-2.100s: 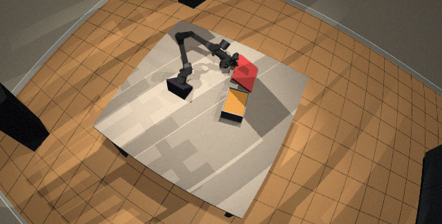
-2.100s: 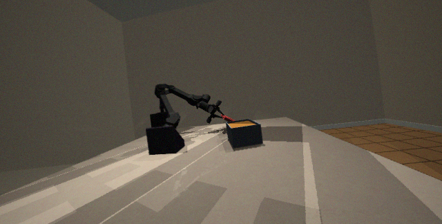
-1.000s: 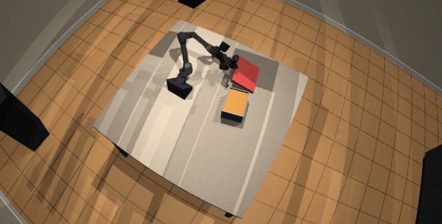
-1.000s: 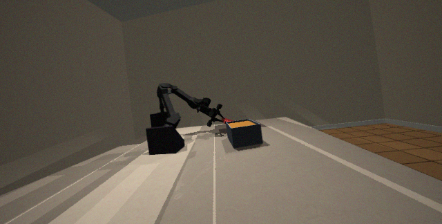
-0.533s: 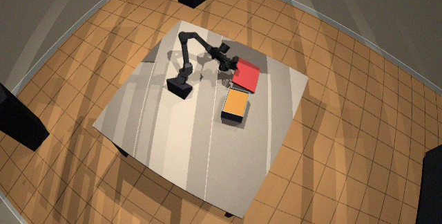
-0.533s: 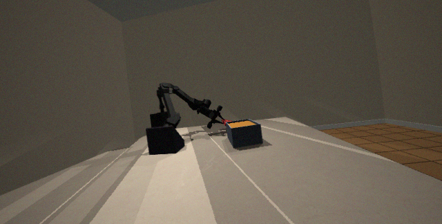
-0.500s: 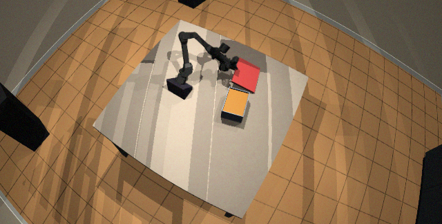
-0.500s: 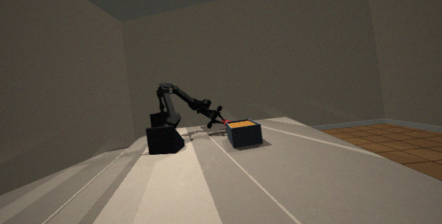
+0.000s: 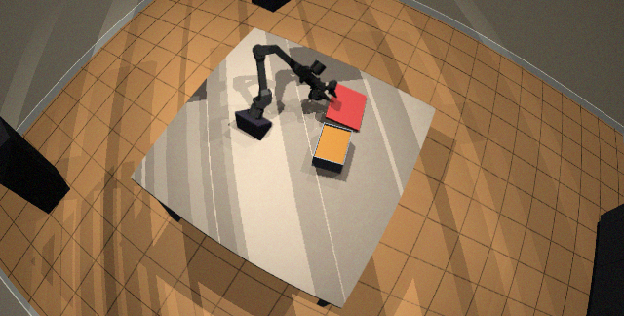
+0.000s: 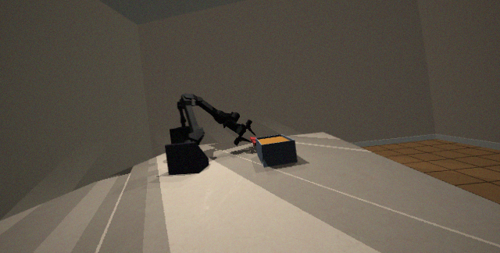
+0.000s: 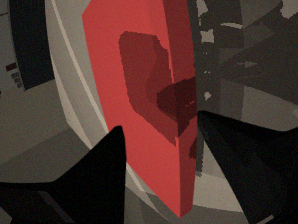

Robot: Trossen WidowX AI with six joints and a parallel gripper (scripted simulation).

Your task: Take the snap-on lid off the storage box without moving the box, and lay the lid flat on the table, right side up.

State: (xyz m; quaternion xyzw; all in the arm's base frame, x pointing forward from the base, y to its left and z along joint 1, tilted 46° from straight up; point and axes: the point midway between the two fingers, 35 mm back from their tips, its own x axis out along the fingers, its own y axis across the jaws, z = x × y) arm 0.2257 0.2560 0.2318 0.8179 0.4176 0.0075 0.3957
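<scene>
The red lid is 7 cm ahead of my gripper tip, 3 cm to the left of it and 3 cm below it. From my gripper tip the other things lie so: storage box: 16 cm ahead, 24 cm to the right, 1 cm below.
</scene>
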